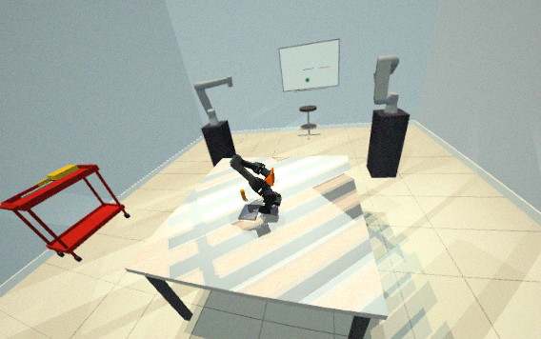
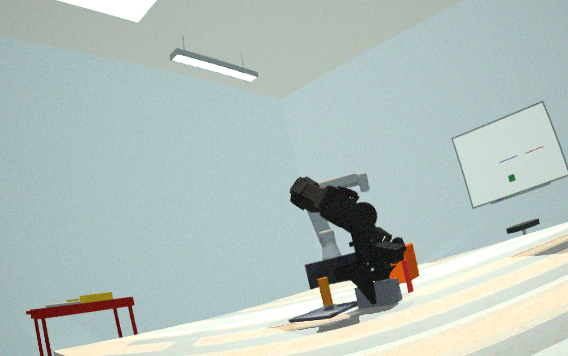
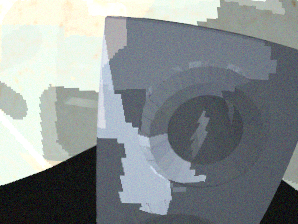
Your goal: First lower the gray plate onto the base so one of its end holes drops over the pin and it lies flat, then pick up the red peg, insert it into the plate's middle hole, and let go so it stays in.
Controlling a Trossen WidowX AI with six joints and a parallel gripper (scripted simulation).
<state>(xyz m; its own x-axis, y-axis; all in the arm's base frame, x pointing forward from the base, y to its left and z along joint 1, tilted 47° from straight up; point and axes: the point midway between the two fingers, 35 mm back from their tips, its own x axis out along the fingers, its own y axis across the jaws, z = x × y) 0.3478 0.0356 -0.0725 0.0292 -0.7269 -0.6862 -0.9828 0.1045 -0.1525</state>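
Right now my gripper tip is 3 cm below the gray plate. Round my gripper tip: red peg 10 cm behind, 4 cm to the left, 3 cm above; orange pin 13 cm behind, 23 cm to the right, 3 cm above; dark base 13 cm to the right.
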